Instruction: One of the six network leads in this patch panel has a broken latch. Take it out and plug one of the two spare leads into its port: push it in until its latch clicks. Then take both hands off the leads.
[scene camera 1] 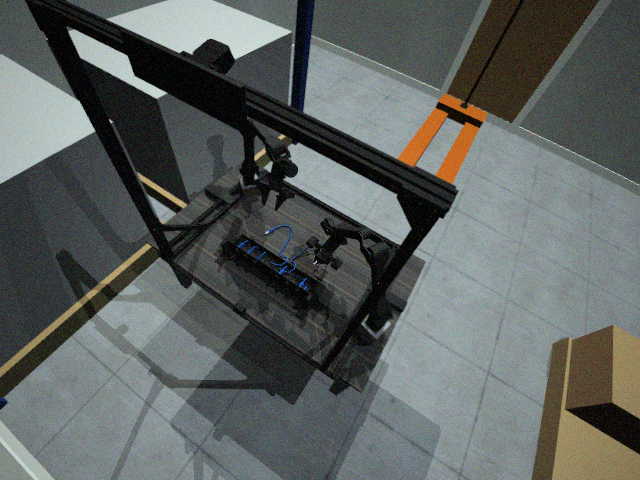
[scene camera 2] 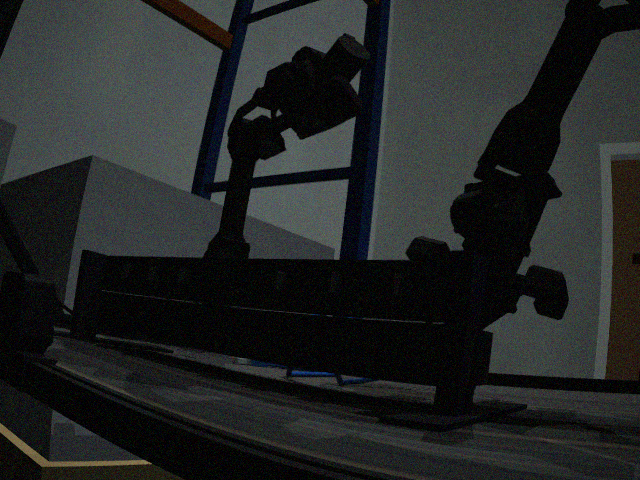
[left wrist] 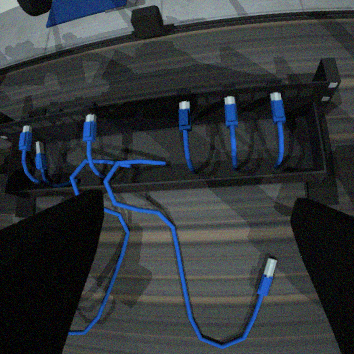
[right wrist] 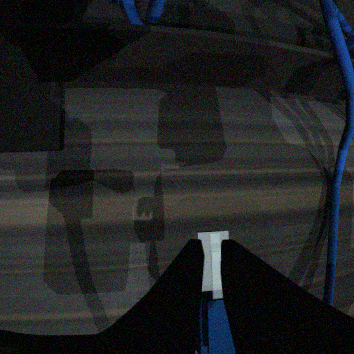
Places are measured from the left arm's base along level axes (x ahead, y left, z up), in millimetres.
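Where they show: left gripper, between the fingertips: (scene camera 1: pixel 269 208) (scene camera 2: pixel 278 146) (left wrist: pixel 200 206); right gripper, between the fingertips: (scene camera 1: pixel 315 263) (right wrist: pixel 209 250); left arm's base, origin of its link: (scene camera 1: pixel 249 180); right arm's base, origin of its link: (scene camera 1: pixel 375 322).
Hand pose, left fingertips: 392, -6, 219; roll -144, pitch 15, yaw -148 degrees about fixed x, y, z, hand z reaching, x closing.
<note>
Each offset is from my left fingertips to the top centre of the thing, as dx, dy, dz. "pt": to the spot under its first point.
The dark patch panel {+158, -48, -179} (scene camera 1: pixel 268 269) (scene camera 2: pixel 258 335) (left wrist: pixel 250 178) holds a row of blue leads with clear plugs, with a gap between the third-from-right lead {+113, -91, -193} (left wrist: pixel 184 117) and the lead {pt +204, -12, -196} (left wrist: pixel 90 130) left of it. Another blue lead {pt +300, +64, -252} (left wrist: pixel 40 157) sits lower than the row, near the panel's left end in the left wrist view. No latch detail shows. My right gripper (scene camera 1: pixel 316 261) (right wrist: pixel 209 250) is shut on a spare lead's plug {+188, +174, -227} (right wrist: pixel 212 272), clear end pointing outward between the fingertips. My left gripper (scene camera 1: pixel 270 205) (left wrist: pixel 200 206) is open and empty above the table. The other spare lead {pt -65, +8, -281} (scene camera 1: pixel 267 233) (left wrist: pixel 265 284) lies on the table below it.
Blue cables (left wrist: pixel 175 240) (right wrist: pixel 342 150) loop over the panel's edge and across the table. A black frame (scene camera 1: pixel 351 155) stands around the table. A dark block (left wrist: pixel 148 22) sits at the table's far edge in the left wrist view.
</note>
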